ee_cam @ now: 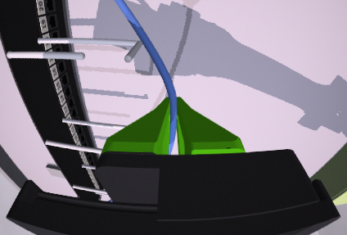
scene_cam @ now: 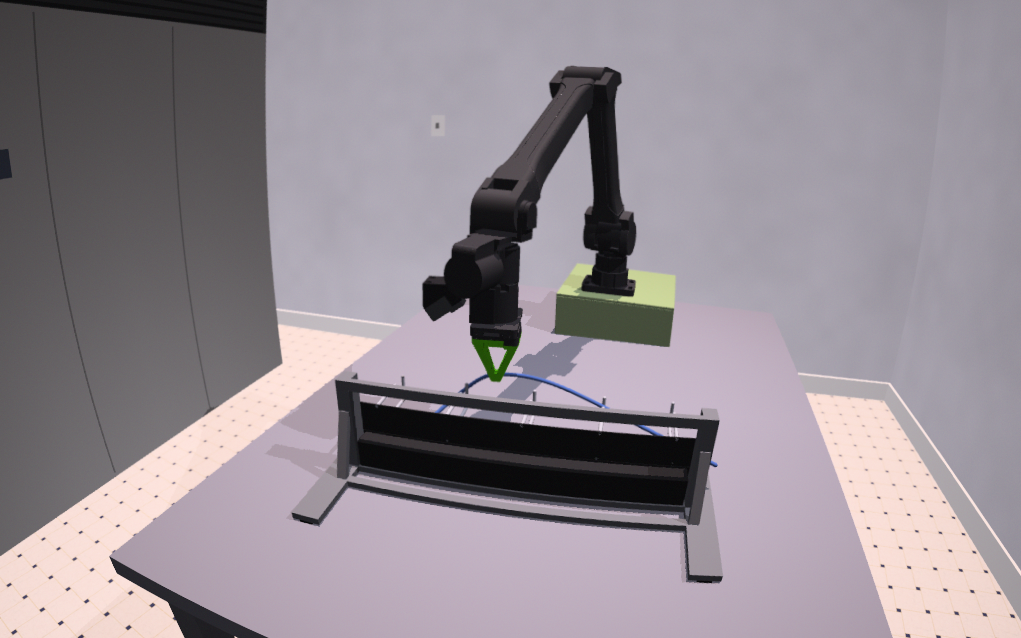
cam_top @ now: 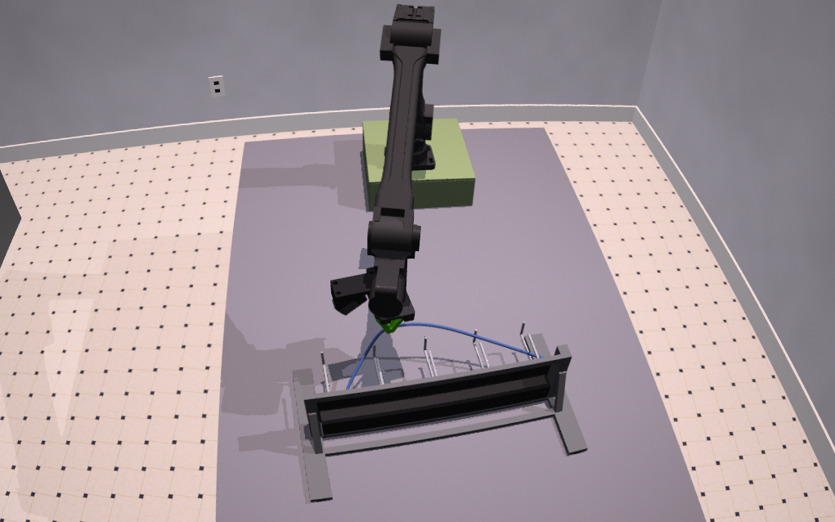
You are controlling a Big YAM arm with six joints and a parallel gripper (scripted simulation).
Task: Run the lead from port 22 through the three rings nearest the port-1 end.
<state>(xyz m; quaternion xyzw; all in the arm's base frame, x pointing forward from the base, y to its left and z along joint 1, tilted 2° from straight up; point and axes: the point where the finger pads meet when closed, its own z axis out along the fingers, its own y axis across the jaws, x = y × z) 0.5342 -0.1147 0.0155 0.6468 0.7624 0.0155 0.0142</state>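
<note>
My gripper is now 15 cm short of the rack, 7 cm to the right of it and 3 cm above it.
</note>
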